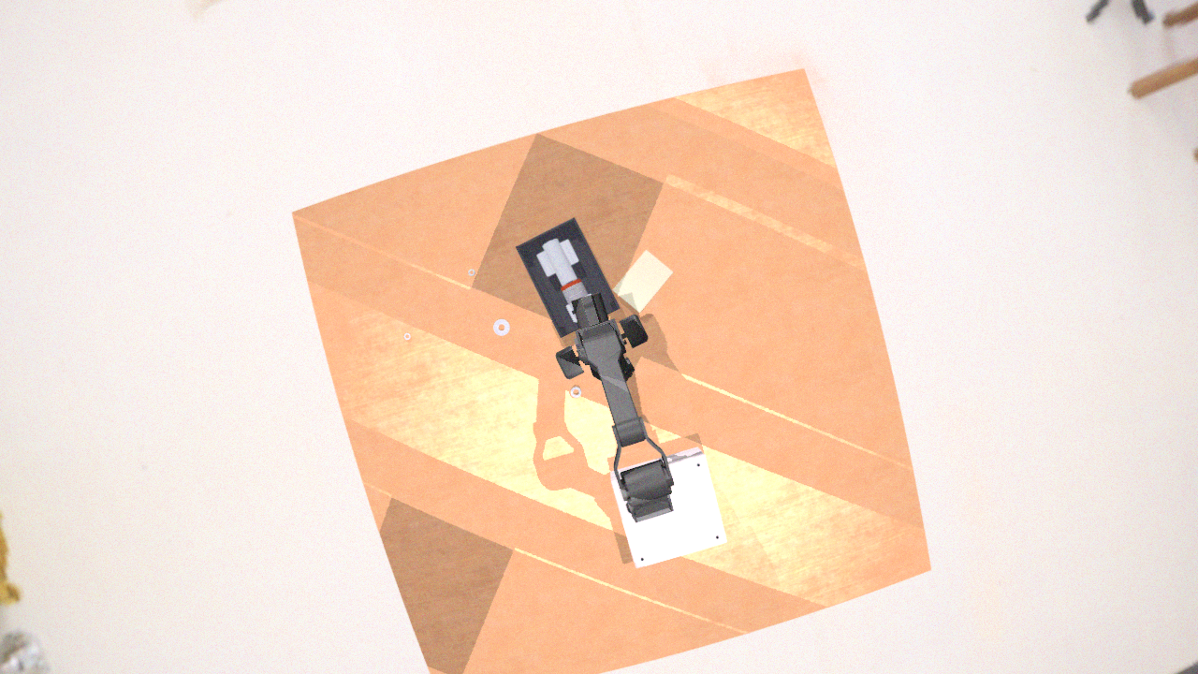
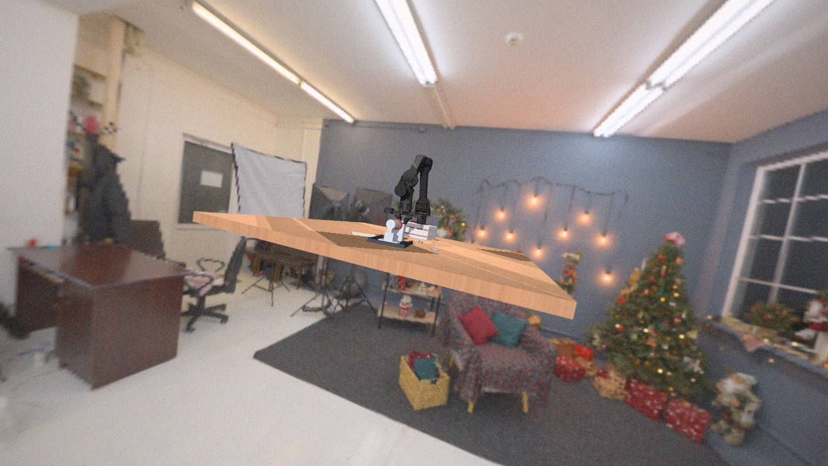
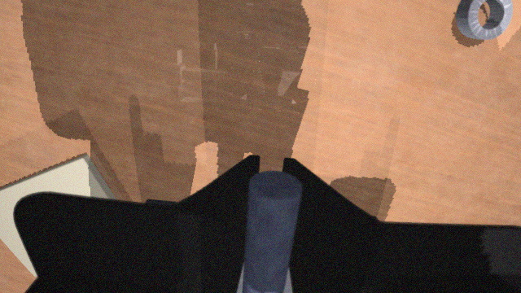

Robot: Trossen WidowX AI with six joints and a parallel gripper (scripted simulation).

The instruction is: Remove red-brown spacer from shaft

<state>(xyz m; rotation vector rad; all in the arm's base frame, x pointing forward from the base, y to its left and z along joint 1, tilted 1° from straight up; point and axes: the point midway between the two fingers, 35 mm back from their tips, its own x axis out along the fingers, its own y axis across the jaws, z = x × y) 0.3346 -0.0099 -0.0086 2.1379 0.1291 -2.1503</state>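
Right now the dark grey shaft is 80 mm ahead of my gripper tip, 30 mm above it and 10 mm to the left of it. Also, from my gripper tip: red-brown spacer (140 mm ahead, 30 mm above, 20 mm to the left); then cream flat block (140 mm to the right, 110 mm ahead, 40 mm below).
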